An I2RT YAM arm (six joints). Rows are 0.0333 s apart.
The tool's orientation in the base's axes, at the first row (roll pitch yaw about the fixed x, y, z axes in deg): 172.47, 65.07, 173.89
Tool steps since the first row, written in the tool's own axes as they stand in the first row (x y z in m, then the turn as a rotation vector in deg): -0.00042, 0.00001, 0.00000, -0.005, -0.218, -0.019; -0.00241, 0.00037, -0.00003, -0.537, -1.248, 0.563; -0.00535, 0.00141, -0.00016, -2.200, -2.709, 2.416; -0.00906, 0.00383, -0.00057, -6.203, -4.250, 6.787; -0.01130, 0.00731, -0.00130, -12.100, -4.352, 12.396; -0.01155, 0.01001, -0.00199, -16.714, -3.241, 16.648; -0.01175, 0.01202, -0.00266, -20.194, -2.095, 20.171; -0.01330, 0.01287, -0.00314, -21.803, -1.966, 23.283; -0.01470, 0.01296, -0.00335, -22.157, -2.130, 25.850
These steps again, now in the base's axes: 0.00018, -0.00001, 0.00038, -0.012, -0.219, 0.000; 0.00098, 0.00026, 0.00222, 0.752, -1.251, 0.183; 0.00208, 0.00116, 0.00500, 3.150, -2.720, 0.836; 0.00323, 0.00340, 0.00867, 8.815, -4.287, 2.554; 0.00346, 0.00675, 0.01119, 16.380, -4.459, 5.552; 0.00291, 0.00941, 0.01186, 22.160, -3.409, 8.021; 0.00236, 0.01138, 0.01243, 26.802, -2.299, 9.768; 0.00256, 0.01214, 0.01408, 30.300, -2.135, 9.933; 0.00296, 0.01216, 0.01545, 32.781, -2.226, 9.173
